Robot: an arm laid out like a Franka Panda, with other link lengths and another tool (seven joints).
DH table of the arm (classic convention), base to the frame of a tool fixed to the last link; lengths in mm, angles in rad. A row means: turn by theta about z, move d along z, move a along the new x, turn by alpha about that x. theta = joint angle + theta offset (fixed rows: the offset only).
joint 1: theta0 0, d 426.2, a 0, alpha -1.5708
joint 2: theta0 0, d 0, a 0, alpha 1.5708
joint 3: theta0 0, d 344.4, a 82.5, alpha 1.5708
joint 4: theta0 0, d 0, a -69.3, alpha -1.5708
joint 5: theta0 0, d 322.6, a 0, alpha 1.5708
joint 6: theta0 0, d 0, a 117.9, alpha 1.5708
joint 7: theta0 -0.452, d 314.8, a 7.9, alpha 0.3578
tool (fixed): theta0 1.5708, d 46.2, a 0, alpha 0
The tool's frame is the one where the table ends.
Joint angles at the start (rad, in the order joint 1, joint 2, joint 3, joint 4, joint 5, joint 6, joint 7):
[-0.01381, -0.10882, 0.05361, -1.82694, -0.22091, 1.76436, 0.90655]
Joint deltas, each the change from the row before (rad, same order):
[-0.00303, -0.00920, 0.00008, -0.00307, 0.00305, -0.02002, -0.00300]
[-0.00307, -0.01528, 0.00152, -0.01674, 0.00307, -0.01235, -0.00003]
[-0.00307, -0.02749, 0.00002, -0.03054, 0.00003, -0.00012, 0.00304]
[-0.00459, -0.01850, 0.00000, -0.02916, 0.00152, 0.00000, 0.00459]
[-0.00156, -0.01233, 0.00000, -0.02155, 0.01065, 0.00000, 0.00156]
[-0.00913, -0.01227, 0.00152, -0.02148, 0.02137, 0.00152, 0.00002]
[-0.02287, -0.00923, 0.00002, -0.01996, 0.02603, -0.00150, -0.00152]
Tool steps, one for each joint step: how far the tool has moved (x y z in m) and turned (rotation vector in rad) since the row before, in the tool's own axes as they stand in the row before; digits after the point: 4 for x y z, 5 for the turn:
[0.0043, 0.0072, -0.0021, -0.01267, 0.00451, 0.00663]
[0.0045, 0.0095, 0.0000, -0.01218, 0.00437, 0.00644]
[0.0057, 0.0094, -0.0015, -0.00076, 0.00297, 0.00622]
[0.0064, 0.0091, 0.0026, -0.00749, 0.00434, 0.01052]
[0.0013, 0.0085, 0.0037, -0.01107, -0.00492, 0.00737]
[0.0007, 0.0086, 0.0042, -0.01292, -0.01430, 0.01481]
[0.0065, 0.0076, 0.0046, -0.01612, -0.01608, 0.03112]

